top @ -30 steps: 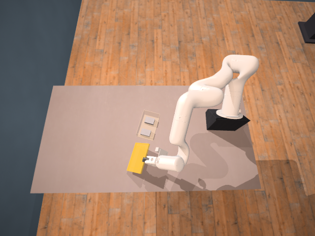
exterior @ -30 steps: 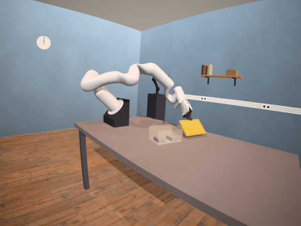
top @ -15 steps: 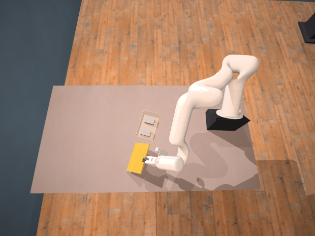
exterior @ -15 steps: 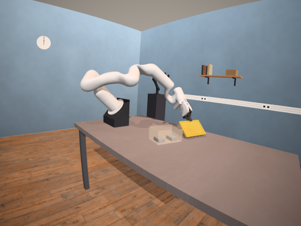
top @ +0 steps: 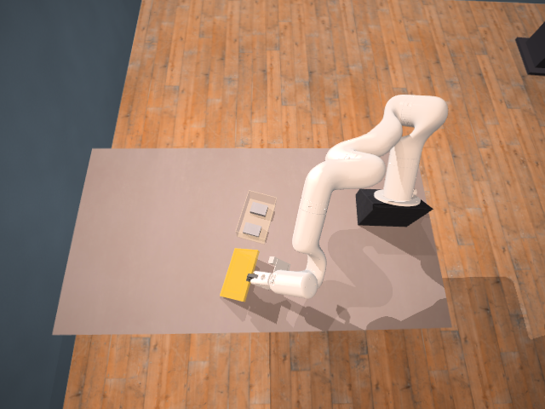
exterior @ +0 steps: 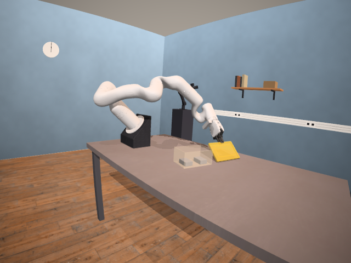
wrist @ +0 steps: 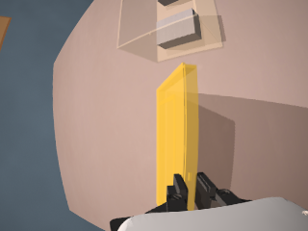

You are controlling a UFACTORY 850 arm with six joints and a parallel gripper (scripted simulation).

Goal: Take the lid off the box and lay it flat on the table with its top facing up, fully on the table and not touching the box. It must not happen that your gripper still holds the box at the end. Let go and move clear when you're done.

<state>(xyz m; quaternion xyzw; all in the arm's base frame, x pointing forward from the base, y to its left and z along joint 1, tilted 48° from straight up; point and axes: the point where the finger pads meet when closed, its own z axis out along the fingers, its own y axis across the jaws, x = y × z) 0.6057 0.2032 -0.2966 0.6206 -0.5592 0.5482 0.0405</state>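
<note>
Right now my hand is 60 mm short of the yellow lid, 60 mm above it and 30 mm to the left of it. From my hand the other things lie so: clear box: 280 mm to the right, 60 mm below.
</note>
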